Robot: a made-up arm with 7 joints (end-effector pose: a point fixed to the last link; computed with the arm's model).
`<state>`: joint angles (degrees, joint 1 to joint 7).
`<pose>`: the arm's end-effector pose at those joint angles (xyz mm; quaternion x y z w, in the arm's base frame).
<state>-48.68 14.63 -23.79 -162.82 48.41 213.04 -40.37</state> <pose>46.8 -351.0 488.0 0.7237 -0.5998 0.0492 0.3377</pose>
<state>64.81 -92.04 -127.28 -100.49 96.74 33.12 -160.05</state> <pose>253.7 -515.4 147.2 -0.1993 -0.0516 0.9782 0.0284</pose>
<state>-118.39 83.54 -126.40 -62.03 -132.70 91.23 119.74</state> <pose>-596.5 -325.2 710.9 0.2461 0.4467 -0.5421 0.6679</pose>
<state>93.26 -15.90 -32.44 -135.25 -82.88 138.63 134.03</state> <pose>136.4 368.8 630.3 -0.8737 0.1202 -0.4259 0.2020</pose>
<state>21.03 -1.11 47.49 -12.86 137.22 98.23 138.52</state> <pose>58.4 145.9 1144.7 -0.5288 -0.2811 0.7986 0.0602</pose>
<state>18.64 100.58 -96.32 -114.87 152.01 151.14 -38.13</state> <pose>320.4 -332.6 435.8 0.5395 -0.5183 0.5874 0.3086</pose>
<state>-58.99 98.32 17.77 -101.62 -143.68 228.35 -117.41</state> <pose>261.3 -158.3 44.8 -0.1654 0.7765 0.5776 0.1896</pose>
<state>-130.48 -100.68 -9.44 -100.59 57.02 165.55 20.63</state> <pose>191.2 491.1 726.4 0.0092 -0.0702 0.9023 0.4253</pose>
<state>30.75 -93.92 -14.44 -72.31 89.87 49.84 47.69</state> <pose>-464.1 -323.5 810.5 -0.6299 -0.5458 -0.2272 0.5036</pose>
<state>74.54 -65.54 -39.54 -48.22 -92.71 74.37 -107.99</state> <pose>126.7 -555.3 905.1 0.8075 0.4877 0.1415 0.2999</pose>
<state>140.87 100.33 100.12 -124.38 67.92 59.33 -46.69</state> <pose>-433.4 -231.6 481.4 -0.3060 -0.2729 -0.8563 0.3140</pose>
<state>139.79 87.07 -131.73 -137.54 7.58 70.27 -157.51</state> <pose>154.4 276.9 647.9 0.3757 0.8482 -0.3631 0.0871</pose>
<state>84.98 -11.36 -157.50 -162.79 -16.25 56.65 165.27</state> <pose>54.0 -224.4 314.3 -0.1750 -0.5026 -0.5032 0.6809</pose>
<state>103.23 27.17 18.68 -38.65 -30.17 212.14 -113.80</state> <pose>-183.5 361.9 877.1 -0.2397 0.1942 0.9457 0.1019</pose>
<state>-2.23 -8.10 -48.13 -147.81 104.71 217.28 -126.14</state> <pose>71.1 -266.7 584.2 0.8805 -0.3399 0.0387 0.3282</pose>
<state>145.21 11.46 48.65 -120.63 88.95 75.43 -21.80</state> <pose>-511.4 -131.3 512.2 -0.0625 0.5948 -0.7538 0.2721</pose>
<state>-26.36 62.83 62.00 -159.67 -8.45 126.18 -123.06</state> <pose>255.5 256.9 241.3 0.0485 -0.7877 0.0392 0.6129</pose>
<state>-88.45 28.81 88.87 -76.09 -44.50 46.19 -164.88</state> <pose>495.3 -264.1 735.7 -0.2363 -0.9248 0.1368 0.2650</pose>
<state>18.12 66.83 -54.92 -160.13 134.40 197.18 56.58</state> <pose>178.9 -156.7 380.7 -0.2806 -0.7529 0.4713 0.3637</pose>
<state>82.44 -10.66 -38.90 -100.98 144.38 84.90 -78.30</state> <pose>377.8 305.3 796.3 -0.1013 -0.2288 -0.2666 0.9308</pose>
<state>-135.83 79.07 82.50 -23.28 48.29 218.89 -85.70</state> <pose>-377.8 -482.3 407.5 -0.0194 -0.7996 0.3644 0.4769</pose>
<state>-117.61 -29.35 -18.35 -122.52 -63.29 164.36 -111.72</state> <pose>-163.5 -217.4 848.9 0.7697 0.1500 -0.5715 0.2415</pose>
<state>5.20 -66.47 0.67 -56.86 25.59 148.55 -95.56</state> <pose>-485.5 -85.4 952.7 0.0543 0.1961 0.8223 0.5315</pose>
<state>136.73 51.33 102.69 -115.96 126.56 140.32 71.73</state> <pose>-419.8 -238.8 521.9 0.4774 0.0393 -0.2640 0.8371</pose>
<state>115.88 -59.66 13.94 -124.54 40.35 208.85 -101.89</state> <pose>17.2 -99.3 894.0 -0.0248 -0.3554 -0.8598 0.3658</pose>
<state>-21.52 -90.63 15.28 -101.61 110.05 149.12 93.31</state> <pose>-285.2 144.5 853.3 -0.3452 0.1478 0.0370 0.9261</pose>
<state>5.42 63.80 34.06 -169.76 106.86 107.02 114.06</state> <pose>59.8 116.1 159.6 -0.2847 -0.6021 -0.4833 0.5682</pose>
